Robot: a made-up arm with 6 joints. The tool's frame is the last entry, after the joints.
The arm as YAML. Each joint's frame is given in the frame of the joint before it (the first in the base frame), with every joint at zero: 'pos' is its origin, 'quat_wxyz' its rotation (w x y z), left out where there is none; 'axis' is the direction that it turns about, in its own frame. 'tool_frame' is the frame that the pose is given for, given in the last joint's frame.
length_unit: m
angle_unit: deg
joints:
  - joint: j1
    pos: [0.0, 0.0, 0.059]
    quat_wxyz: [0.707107, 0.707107, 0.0, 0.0]
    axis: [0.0, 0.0, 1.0]
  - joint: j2
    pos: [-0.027, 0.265, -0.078]
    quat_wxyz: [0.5, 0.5, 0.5, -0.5]
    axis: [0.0, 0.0, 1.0]
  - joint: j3
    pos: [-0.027, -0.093, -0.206]
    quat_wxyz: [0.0, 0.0, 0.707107, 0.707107]
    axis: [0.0, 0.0, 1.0]
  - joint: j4
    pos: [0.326, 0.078, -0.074]
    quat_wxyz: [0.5, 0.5, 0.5, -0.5]
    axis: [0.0, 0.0, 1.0]
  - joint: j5
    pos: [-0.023, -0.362, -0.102]
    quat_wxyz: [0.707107, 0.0, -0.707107, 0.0]
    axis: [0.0, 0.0, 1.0]
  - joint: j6
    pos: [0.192, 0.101, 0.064]
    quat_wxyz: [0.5, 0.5, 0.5, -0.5]
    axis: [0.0, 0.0, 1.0]
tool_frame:
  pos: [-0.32, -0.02, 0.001]
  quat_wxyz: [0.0, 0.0, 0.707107, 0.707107]
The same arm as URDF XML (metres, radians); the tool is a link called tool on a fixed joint. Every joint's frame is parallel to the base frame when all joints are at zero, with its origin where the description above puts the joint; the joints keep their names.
<robot name="arm">
<link name="base_link"/>
<link name="link1"/>
<link name="link2"/>
<link name="link3"/>
<link name="link4"/>
<link name="link5"/>
<link name="link6"/>
<link name="tool"/>
<joint name="j1" type="continuous"><parent link="base_link"/><child link="link1"/><origin xyz="0 0 0.059" rpy="0 0 0"/><axis xyz="0 -1 0"/></joint>
<joint name="j2" type="continuous"><parent link="link1"/><child link="link2"/><origin xyz="-0.027 0.078 0.265" rpy="0 0 0"/><axis xyz="0 0 -1"/></joint>
<joint name="j3" type="continuous"><parent link="link2"/><child link="link3"/><origin xyz="-0.093 -0.027 0.206" rpy="0 0 0"/><axis xyz="1 0 0"/></joint>
<joint name="j4" type="continuous"><parent link="link3"/><child link="link4"/><origin xyz="-0.074 -0.326 -0.078" rpy="0 0 0"/><axis xyz="0 0 1"/></joint>
<joint name="j5" type="continuous"><parent link="link4"/><child link="link5"/><origin xyz="0.023 0.362 -0.102" rpy="0 0 0"/><axis xyz="1 0 0"/></joint>
<joint name="j6" type="continuous"><parent link="link5"/><child link="link6"/><origin xyz="0.064 -0.101 0.192" rpy="0 0 0"/><axis xyz="0 1 0"/></joint>
<joint name="tool_fixed" type="fixed"><parent link="link6"/><child link="tool"/><origin xyz="0.32 0.001 -0.02" rpy="0 0 0"/></joint>
</robot>

